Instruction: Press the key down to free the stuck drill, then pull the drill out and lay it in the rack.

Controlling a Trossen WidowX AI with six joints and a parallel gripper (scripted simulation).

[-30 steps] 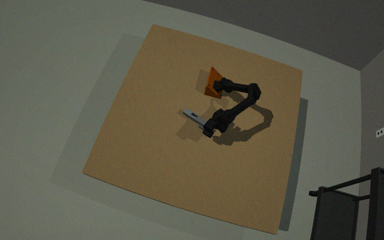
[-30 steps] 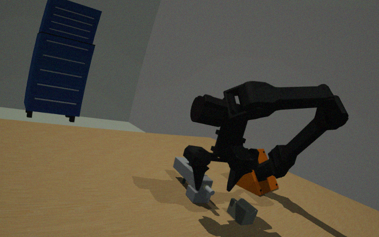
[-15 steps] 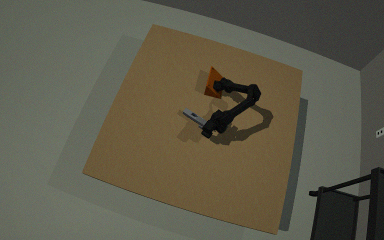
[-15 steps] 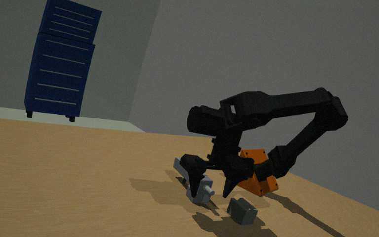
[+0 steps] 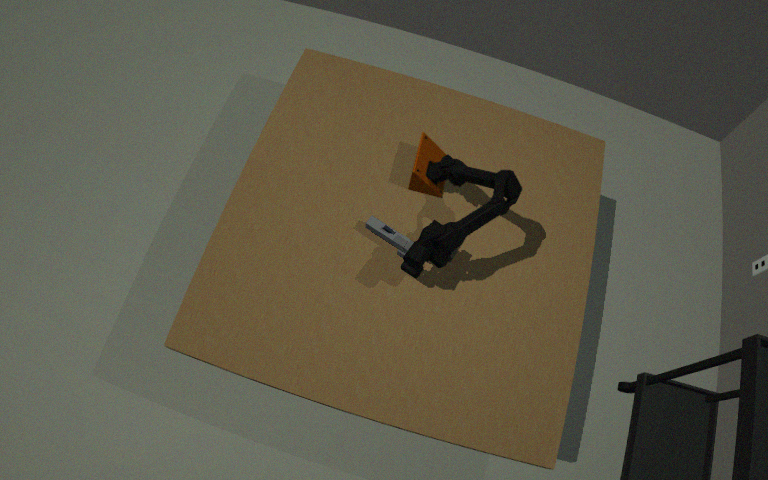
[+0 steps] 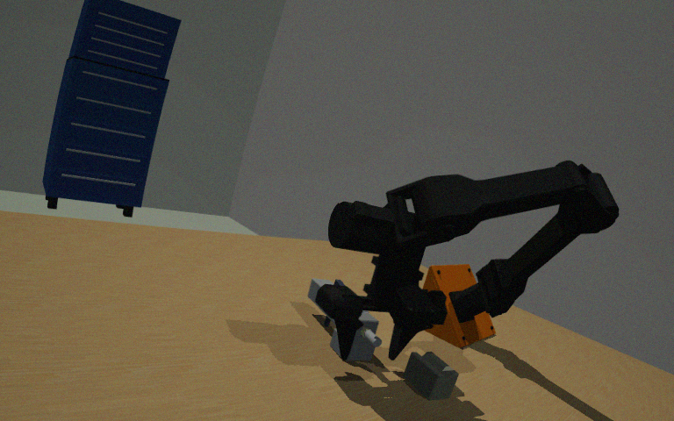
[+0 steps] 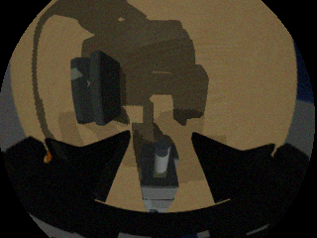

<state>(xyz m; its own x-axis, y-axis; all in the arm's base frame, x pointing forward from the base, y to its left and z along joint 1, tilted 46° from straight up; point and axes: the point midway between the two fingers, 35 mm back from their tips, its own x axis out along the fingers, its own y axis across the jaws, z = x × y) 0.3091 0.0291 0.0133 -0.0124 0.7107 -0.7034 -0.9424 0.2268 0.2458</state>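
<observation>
Right now my gripper tip is 50 mm to the left of the drill, 30 mm below it and 20 mm past it. Also, from my gripper tip: dark blue key: 130 mm to the right, 50 mm behind, 30 mm above; then grey holder block: 110 mm to the right, 40 mm behind, 20 mm above; then grey rack: 80 mm to the left, 50 mm behind.
</observation>
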